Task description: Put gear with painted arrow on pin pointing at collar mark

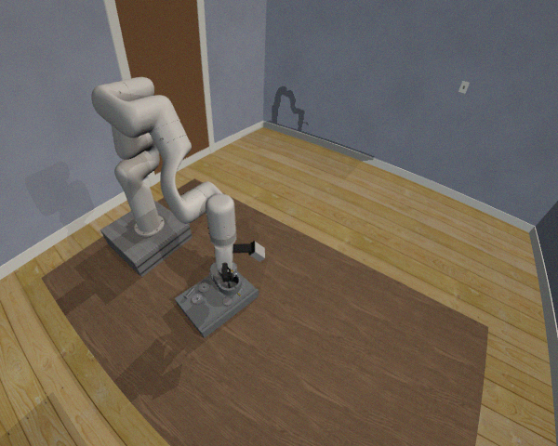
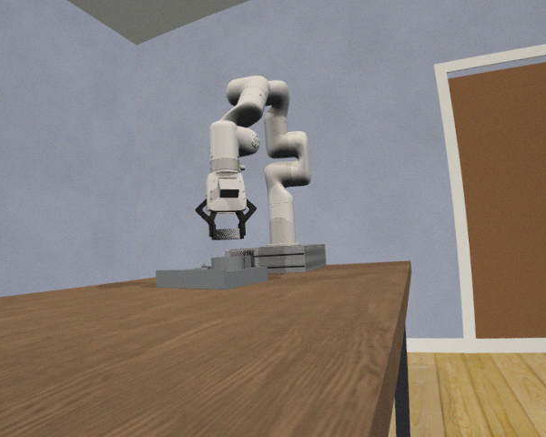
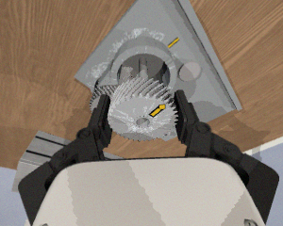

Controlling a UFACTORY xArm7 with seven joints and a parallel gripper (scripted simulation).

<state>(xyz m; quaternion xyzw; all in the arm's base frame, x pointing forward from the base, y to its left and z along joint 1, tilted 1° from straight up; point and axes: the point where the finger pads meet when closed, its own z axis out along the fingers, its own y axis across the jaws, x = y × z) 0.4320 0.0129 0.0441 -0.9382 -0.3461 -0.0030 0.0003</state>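
My gripper is now right at the gear. Round my hand: short peg 90 mm behind, 120 mm to the right, 90 mm below.
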